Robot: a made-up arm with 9 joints. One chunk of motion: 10 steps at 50 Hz.
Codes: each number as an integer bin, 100 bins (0 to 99) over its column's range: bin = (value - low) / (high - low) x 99, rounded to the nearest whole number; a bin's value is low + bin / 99 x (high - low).
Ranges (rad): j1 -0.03..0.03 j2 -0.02..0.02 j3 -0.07..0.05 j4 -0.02..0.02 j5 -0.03..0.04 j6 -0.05..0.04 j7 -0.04..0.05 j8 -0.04..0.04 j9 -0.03..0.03
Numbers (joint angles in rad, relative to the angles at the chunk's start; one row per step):
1: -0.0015 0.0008 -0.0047 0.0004 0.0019 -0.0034 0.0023 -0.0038 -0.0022
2: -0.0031 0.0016 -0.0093 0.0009 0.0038 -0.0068 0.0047 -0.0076 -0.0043
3: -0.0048 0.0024 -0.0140 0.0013 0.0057 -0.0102 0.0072 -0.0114 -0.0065
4: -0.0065 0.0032 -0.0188 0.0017 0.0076 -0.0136 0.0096 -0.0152 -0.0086
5: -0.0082 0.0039 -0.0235 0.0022 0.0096 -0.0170 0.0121 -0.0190 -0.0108
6: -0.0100 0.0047 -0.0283 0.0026 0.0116 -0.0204 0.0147 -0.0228 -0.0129
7: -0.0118 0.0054 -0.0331 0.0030 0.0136 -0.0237 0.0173 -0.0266 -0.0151
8: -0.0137 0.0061 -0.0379 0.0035 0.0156 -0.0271 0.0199 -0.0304 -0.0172
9: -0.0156 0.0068 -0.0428 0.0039 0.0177 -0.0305 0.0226 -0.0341 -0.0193
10: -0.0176 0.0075 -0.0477 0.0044 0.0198 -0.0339 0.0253 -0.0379 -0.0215
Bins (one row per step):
1: 47 51 54 50 45 51 47 45 46
2: 44 53 50 52 48 48 49 40 42
3: 42 55 46 53 50 44 52 35 39
4: 39 57 42 54 53 40 55 31 35
5: 36 59 38 55 56 36 57 26 32
6: 33 61 34 56 59 33 60 21 28
7: 30 63 30 57 62 29 63 17 25
8: 27 65 26 58 64 25 66 12 21
9: 24 66 22 59 67 21 69 7 18
10: 20 68 18 60 70 18 72 3 14

